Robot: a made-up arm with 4 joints.
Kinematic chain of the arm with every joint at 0, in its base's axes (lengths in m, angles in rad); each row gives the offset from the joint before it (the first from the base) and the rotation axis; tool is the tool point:
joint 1: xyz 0 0 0.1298 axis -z
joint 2: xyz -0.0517 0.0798 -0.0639 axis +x
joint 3: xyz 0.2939 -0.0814 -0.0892 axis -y
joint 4: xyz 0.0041 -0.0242 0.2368 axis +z
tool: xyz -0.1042 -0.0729 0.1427
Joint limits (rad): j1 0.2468..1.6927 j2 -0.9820..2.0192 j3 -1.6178..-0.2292 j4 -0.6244..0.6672
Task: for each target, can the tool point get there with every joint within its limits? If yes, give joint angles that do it. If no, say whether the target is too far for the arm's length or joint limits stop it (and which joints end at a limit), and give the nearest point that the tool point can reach.
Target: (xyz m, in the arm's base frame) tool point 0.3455 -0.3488 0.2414
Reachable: yes | joints 0.5385 0.3451 -0.9334 -0.4112
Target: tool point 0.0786 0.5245 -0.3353
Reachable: no: joint limits stop it (at a limit: joint 1, joint 2, joint 3) | nearest point 0.2402 -0.1548 -0.2560 | short by 0.703 m
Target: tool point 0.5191 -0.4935 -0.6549
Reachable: no: too far | nearest point 0.3773 -0.3587 -0.2133 | short by 0.483 m
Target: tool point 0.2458 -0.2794 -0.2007
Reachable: yes | joints 0.4258 1.7828 -0.4271 0.3759
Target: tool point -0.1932 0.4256 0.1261
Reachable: no: joint limits stop it (at a limit: joint 1, joint 2, joint 3, joint 4) | nearest point 0.2703 0.2192 0.3235 | short by 0.544 m
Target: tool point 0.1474 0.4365 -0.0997
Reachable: no: joint limits stop it (at a limit: joint 1, joint 2, joint 3, joint 4) | nearest point 0.2703 0.2192 0.3235 | short by 0.491 m
